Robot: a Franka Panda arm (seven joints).
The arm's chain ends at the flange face. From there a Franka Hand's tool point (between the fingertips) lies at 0.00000 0.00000 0.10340 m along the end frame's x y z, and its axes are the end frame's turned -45 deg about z.
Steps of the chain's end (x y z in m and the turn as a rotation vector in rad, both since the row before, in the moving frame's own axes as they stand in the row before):
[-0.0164 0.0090 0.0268 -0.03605 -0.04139 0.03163]
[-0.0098 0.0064 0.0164 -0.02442 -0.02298 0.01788]
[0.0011 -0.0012 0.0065 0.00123 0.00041 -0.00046]
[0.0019 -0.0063 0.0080 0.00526 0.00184 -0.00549]
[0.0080 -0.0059 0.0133 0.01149 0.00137 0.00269]
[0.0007 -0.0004 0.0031 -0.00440 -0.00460 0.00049]
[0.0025 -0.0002 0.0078 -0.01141 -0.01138 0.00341]
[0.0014 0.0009 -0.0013 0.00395 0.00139 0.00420]
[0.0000 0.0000 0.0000 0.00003 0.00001 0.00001]
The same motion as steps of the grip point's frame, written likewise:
[-0.0236 -0.0057 0.0266 0.00378 -0.05476 0.03163]
[-0.0149 -0.0023 0.0163 -0.00102 -0.03352 0.01788]
[0.0017 -0.0001 0.0065 0.00058 0.00116 -0.00046]
[0.0063 -0.0034 0.0080 0.00242 0.00502 -0.00549]
[0.0108 0.0007 0.0133 0.00716 0.00909 0.00269]
[0.0001 0.0002 0.0031 0.00014 -0.00636 0.00049]
[0.0002 0.0016 0.0078 -0.00002 -0.01611 0.00341]
[0.0007 0.0014 -0.0013 0.00181 0.00378 0.00420]
[0.0000 0.0000 0.0000 0.00001 0.00003 0.00001]

